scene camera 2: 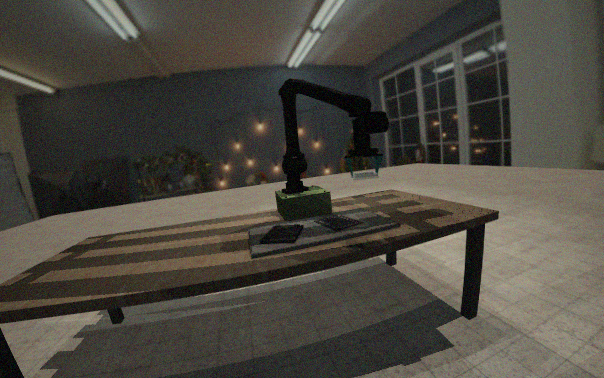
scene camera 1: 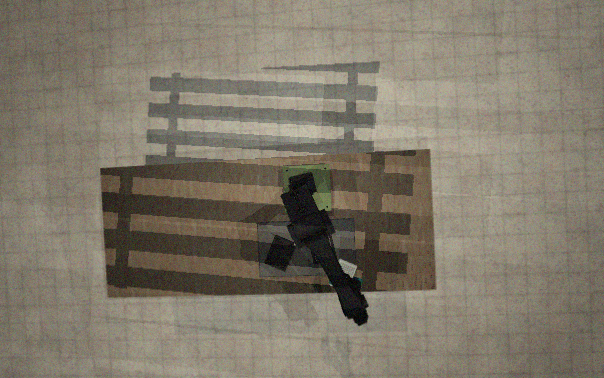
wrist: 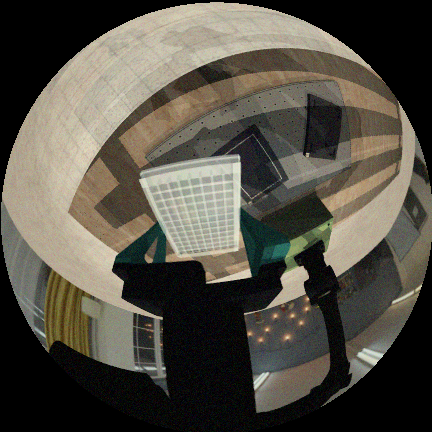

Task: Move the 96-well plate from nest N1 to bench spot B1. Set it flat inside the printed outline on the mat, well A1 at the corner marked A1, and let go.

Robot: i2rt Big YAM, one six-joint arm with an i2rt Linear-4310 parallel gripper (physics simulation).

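Where they show: gripper, between the fingertips: point(scene camera 2: 364, 177) point(wrist: 199, 216); arm's base, origin of its link: point(scene camera 2: 295, 191) point(wrist: 309, 252).
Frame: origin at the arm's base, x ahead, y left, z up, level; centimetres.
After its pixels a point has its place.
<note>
My gripper point(scene camera 1: 345, 282) {x 44.9, y 9.0, z 7.9 cm} point(scene camera 2: 365, 172) {x 44.9, y 9.0, z 7.9 cm} point(wrist: 199, 216) {x 44.9, y 9.0, z 7.9 cm} is shut on the white 96-well plate point(scene camera 1: 348, 268) {x 42.6, y 11.8, z 8.7 cm} point(scene camera 2: 365, 175) {x 50.2, y 5.1, z 9.2 cm} point(wrist: 197, 210) {x 46.6, y 7.6, z 9.2 cm}, with a teal finger at each side. The plate hangs high above the table, about level. In scene camera 1 it shows over the board's front right part, partly hidden by the arm. The dark mat point(scene camera 2: 337, 222) {x 36.0, y 1.3, z -9.3 cm} point(wrist: 260, 167) {x 34.4, y 0.2, z -9.3 cm} carries a thin white printed outline point(wrist: 268, 156) {x 35.6, y -2.8, z -9.2 cm}; the plate covers its left part in the wrist view. The dark nest N1 point(scene camera 1: 279, 253) {x 33.7, y -21.1, z -8.3 cm} point(scene camera 2: 283, 233) {x 35.6, y -21.1, z -8.3 cm} point(wrist: 324, 127) {x 34.6, y -20.3, z -8.3 cm} holds no plate. The A1 lettering is too small to read.
The grey perforated board point(scene camera 1: 345, 230) {x 29.7, y 16.2, z -9.5 cm} point(scene camera 2: 311, 231) {x 37.5, y -11.0, z -9.5 cm} point(wrist: 285, 107) {x 43.1, y -12.7, z -9.5 cm} bears the nest and the mat. The arm's green base block point(scene camera 1: 322, 200) {x 10.6, y 7.7, z -0.3 cm} point(scene camera 2: 304, 204) {x 14.2, y -2.0, z -4.6 cm} point(wrist: 305, 240) {x 10.0, y -0.3, z -0.3 cm} stands behind it on the striped-shadowed wooden table point(scene camera 1: 420, 225) {x 36.3, y 55.5, z -10.8 cm} point(scene camera 2: 150, 250) {x 13.1, y -69.3, z -10.8 cm} point(wrist: 370, 130) {x 21.6, y -50.3, z -10.7 cm}.
</note>
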